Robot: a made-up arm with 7 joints. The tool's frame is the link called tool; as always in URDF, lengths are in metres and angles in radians. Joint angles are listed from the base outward.
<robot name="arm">
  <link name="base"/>
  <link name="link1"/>
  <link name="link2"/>
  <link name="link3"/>
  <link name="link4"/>
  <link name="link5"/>
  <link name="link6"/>
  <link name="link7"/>
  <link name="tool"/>
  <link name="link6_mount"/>
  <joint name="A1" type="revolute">
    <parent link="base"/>
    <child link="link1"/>
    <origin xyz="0 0 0.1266" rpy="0 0 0"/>
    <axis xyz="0 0 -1"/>
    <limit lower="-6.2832" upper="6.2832"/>
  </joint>
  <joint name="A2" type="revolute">
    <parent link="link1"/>
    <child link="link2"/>
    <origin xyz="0 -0.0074 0.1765" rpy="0 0 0"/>
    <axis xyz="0 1 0"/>
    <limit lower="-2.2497" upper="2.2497"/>
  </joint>
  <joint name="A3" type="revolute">
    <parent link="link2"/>
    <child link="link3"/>
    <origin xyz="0 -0.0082 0.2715" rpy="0 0 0"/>
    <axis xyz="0 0 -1"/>
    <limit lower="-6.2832" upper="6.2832"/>
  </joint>
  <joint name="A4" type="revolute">
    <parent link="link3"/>
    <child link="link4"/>
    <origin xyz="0 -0.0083 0.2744" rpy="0 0 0"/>
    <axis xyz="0 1 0"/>
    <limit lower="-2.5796" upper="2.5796"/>
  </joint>
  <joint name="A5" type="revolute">
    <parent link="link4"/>
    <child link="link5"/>
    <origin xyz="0 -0.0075 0.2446" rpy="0 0 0"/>
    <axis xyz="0 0 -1"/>
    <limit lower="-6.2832" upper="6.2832"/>
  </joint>
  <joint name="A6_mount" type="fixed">
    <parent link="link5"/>
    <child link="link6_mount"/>
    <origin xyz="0 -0.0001 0.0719" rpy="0 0 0"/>
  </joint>
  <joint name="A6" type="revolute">
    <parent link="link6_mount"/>
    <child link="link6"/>
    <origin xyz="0 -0.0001 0.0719" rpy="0 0 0"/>
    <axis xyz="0 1 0"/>
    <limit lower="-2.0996" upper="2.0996"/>
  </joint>
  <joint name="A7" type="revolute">
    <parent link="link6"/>
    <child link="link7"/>
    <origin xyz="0 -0.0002 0.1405" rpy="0 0 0"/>
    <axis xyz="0 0 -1"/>
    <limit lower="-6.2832" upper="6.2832"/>
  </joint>
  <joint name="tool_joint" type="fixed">
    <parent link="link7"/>
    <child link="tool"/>
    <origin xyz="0 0 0" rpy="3.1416 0 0"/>
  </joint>
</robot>
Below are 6 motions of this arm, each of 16 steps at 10 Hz.
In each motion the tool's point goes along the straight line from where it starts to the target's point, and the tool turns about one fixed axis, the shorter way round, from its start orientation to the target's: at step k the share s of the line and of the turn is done. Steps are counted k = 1, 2, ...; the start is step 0. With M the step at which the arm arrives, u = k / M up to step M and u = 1 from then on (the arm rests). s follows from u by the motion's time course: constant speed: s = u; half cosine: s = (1 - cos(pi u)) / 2; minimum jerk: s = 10 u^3 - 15 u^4 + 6 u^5.
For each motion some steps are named. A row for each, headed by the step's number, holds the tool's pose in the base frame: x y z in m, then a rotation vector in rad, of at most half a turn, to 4 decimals.
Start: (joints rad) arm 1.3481 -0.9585 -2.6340 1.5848 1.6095 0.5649 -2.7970
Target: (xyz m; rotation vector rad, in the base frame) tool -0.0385 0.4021 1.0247 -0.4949 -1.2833 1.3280
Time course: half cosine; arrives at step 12
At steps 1, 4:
1: 0.1508 0.7193 0.3008 1.5039 0.6857 -2.4631
4: 0.1059 0.6442 0.4723 -1.3823 -0.9905 2.4401

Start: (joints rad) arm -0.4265 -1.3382 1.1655 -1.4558 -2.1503 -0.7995 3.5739
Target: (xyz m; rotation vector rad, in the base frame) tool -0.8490 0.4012 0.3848 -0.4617 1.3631 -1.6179
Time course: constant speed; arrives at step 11
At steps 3, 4, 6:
3: -0.8127 0.1514 0.2375 -0.3821 0.9443 -1.1229
4: -0.8173 0.1826 0.2559 -0.3929 0.9965 -1.1847
6: -0.8263 0.2451 0.2927 -0.4137 1.1011 -1.3083

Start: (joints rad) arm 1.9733 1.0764 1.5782 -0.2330 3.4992 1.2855 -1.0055
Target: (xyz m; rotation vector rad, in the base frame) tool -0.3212 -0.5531 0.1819 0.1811 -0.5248 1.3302
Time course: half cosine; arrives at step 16
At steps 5, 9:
5: -0.1793 -0.7847 0.5977 -0.7804 -0.7652 0.6892
9: -0.2478 -0.6730 0.3970 -0.3291 -0.6682 1.0236

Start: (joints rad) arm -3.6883 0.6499 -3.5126 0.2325 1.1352 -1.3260 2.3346
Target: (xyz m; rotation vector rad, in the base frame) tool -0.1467 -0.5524 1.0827 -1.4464 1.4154 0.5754
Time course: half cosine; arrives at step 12
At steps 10, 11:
10: -0.1751 -0.5284 1.0822 -1.3727 1.4400 0.4869
11: -0.1539 -0.5463 1.0826 -1.4278 1.4220 0.5528

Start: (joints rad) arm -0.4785 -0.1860 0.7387 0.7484 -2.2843 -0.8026 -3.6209
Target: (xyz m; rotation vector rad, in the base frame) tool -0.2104 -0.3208 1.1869 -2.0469 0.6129 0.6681
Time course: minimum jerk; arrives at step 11
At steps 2, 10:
2: 0.1875 -0.2771 1.1856 -1.9400 0.7785 1.4128
10: -0.2077 -0.3205 1.1869 -2.0467 0.6141 0.6731

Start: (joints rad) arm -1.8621 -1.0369 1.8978 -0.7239 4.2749 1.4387 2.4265
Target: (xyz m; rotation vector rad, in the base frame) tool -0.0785 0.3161 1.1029 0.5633 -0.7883 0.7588
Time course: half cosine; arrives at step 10
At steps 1, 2, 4, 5, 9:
1: -0.0650 -0.6166 0.8982 2.1383 -1.4816 0.8578
2: -0.0660 -0.5487 0.9131 2.0175 -1.4395 0.8650
4: -0.0694 -0.3096 0.9656 1.6006 -1.2787 0.8692
5: -0.0716 -0.1619 0.9980 1.3490 -1.1709 0.8574
9: -0.0782 0.2927 1.0978 0.6008 -0.8081 0.7655

